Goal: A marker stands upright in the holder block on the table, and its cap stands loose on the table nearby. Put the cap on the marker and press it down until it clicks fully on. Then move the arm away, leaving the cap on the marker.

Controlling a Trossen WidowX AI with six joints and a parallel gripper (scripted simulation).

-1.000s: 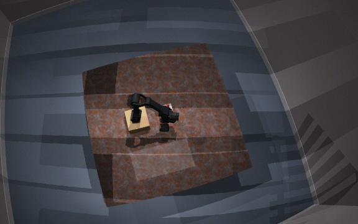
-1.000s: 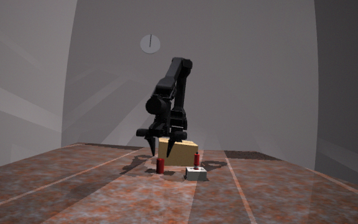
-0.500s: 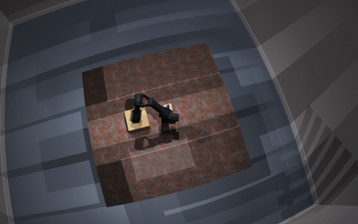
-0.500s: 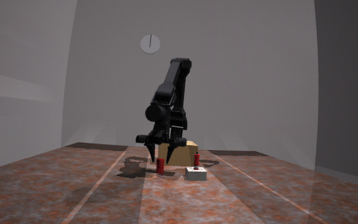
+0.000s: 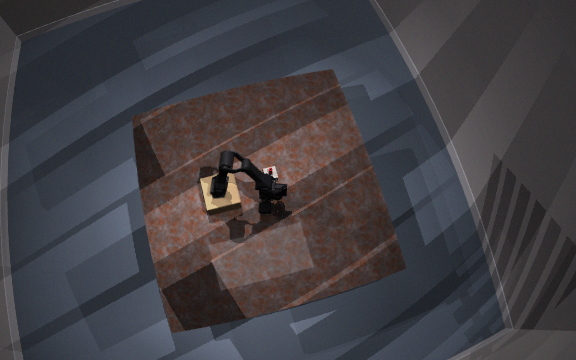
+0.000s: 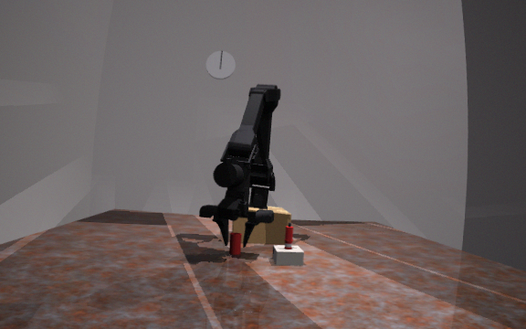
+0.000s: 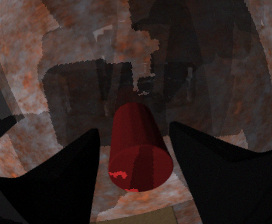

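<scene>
Right now my gripper tip is 50 mm short of the grey holder block and 130 mm to the right of it. The rest, counted from my gripper tip: red cap: 10 mm above.
</scene>
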